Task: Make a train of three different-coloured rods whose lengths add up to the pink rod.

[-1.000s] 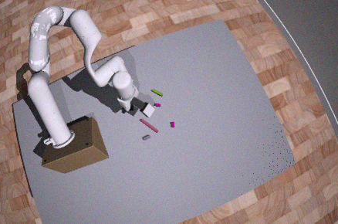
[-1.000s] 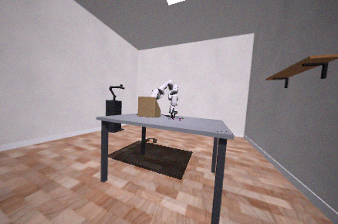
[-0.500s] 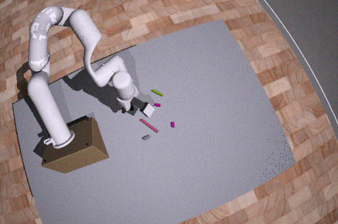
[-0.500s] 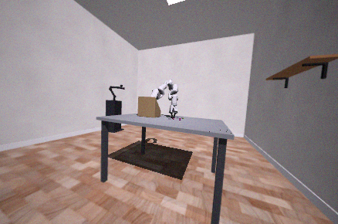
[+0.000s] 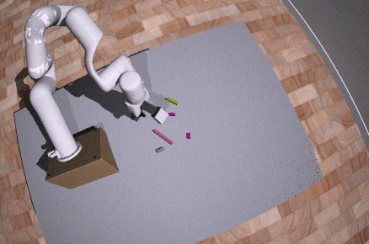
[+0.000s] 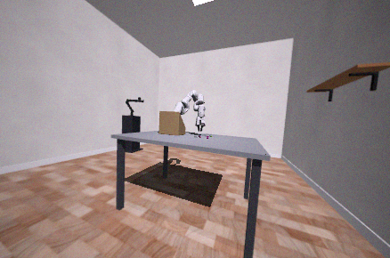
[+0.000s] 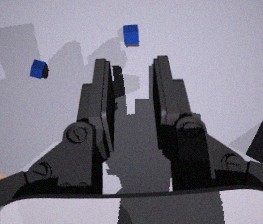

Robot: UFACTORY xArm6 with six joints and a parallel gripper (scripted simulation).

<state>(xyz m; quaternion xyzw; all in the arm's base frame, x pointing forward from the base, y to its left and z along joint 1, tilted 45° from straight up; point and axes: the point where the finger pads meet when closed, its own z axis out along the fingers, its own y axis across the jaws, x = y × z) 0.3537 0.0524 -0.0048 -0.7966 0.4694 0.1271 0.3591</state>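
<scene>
The grey rod lies 10 mm behind my hand, 160 mm to the right of it and 70 mm below it. From my hand the other things lie so: lime rod 130 mm ahead, 70 mm below; pink rod 20 mm ahead, 120 mm to the right, 70 mm below.
</scene>
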